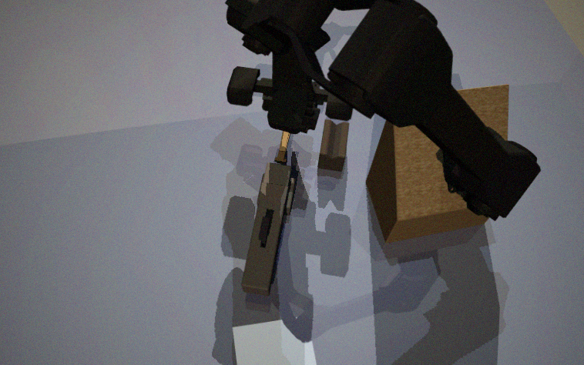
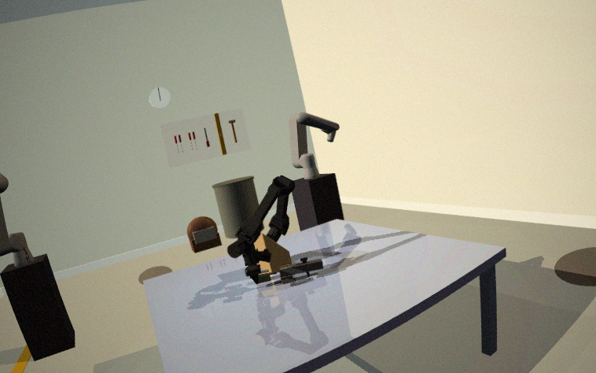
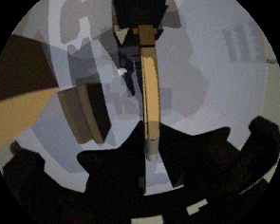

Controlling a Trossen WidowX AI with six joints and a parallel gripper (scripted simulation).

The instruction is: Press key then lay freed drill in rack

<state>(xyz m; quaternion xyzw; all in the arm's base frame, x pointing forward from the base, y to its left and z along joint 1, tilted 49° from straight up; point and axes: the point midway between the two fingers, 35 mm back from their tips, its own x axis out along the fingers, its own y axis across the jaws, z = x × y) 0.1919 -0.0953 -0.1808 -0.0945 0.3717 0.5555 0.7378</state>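
Now: the drill 30 mm to the left of my gripper tip, 30 mm above it and 20 mm ahead of it. From my gripper tip the other things lie so: dark key 190 mm to the left, 100 mm ahead, 30 mm above; rack 60 mm behind, 50 mm to the left.
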